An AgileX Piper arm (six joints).
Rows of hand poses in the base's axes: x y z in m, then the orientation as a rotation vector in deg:
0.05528 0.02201 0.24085 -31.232 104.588 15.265
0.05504 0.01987 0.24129 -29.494 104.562 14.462
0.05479 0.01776 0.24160 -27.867 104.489 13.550
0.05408 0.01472 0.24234 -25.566 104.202 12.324
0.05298 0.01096 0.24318 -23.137 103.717 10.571
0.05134 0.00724 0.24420 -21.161 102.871 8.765
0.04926 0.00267 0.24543 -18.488 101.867 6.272
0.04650 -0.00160 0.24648 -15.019 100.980 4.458
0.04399 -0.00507 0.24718 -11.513 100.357 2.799
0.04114 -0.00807 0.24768 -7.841 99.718 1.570
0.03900 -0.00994 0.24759 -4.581 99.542 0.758
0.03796 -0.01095 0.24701 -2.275 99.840 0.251
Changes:
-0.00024 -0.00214 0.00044 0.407 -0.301 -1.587
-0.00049 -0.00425 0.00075 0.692 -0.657 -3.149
-0.00120 -0.00729 0.00149 1.175 -1.294 -5.311
-0.00230 -0.01105 0.00233 1.420 -2.226 -7.813
-0.00394 -0.01477 0.00335 1.468 -3.483 -10.002
-0.00602 -0.01934 0.00458 1.449 -5.019 -13.024
-0.00878 -0.02361 0.00563 2.257 -6.218 -16.295
-0.01129 -0.02708 0.00633 3.112 -7.064 -19.558
-0.01414 -0.03008 0.00683 4.339 -7.761 -22.735
-0.01628 -0.03195 0.00674 5.514 -7.884 -25.452
-0.01732 -0.03296 0.00616 6.280 -7.515 -27.369

